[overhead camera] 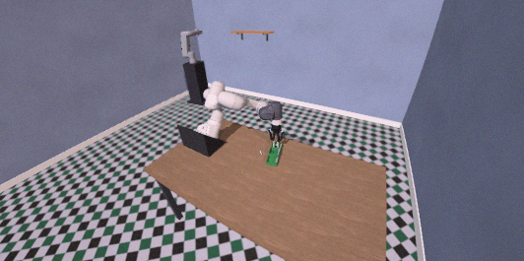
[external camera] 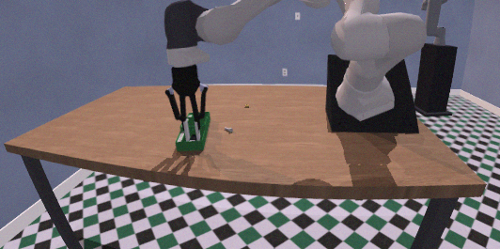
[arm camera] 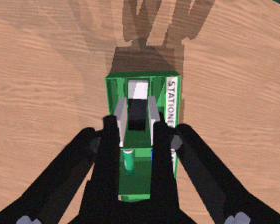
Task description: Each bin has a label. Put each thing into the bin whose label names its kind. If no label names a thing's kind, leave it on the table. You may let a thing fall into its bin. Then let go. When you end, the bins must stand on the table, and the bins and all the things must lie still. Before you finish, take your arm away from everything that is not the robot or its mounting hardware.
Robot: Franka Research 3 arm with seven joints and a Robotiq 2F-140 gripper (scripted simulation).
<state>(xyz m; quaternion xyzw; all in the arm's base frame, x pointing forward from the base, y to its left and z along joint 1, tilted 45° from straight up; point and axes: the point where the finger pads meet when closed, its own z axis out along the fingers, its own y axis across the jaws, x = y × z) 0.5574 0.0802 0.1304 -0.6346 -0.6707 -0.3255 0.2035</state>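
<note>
The black-and-white block is 4 cm below my hand. Round my hand: joined green bins: 8 cm to the right, 3 cm below, 2 cm ahead; then green cylinder: 9 cm to the right, 4 cm below, 1 cm behind; then blue cylinder: 8 cm to the right, 4 cm below, 3 cm ahead.
</note>
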